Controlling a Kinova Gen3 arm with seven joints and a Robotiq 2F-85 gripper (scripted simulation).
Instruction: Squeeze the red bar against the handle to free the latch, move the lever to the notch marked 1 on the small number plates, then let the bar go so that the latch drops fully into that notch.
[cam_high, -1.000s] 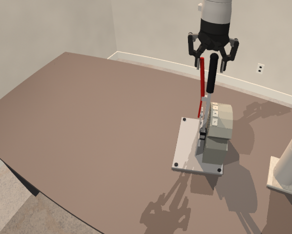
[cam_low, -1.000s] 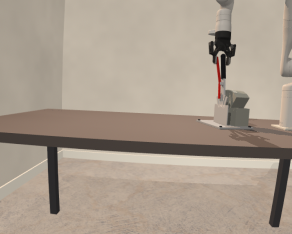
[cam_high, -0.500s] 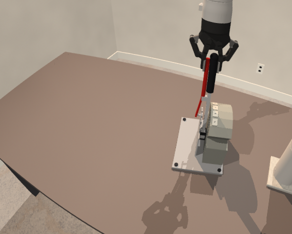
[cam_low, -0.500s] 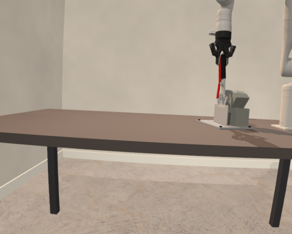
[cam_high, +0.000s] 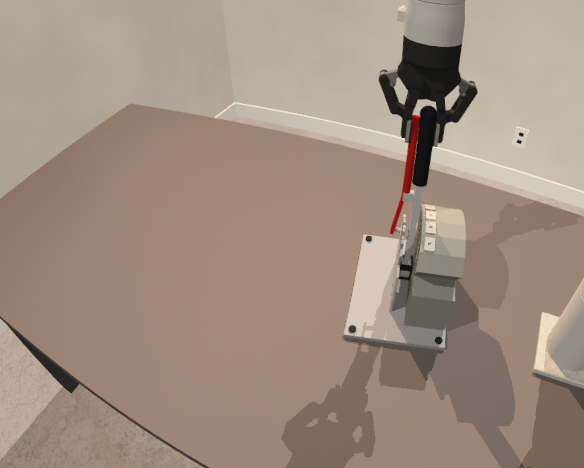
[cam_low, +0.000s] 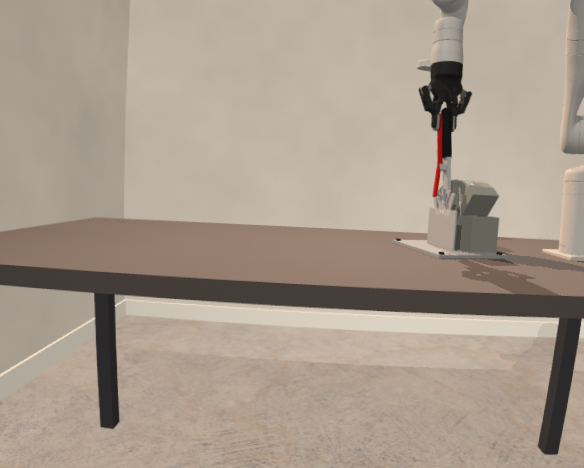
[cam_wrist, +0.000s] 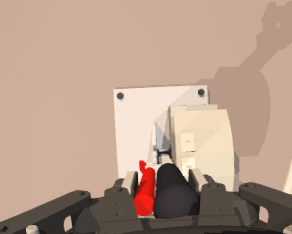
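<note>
The red bar is 10 mm ahead of my hand, 20 mm to the left of it and 110 mm below it.
</note>
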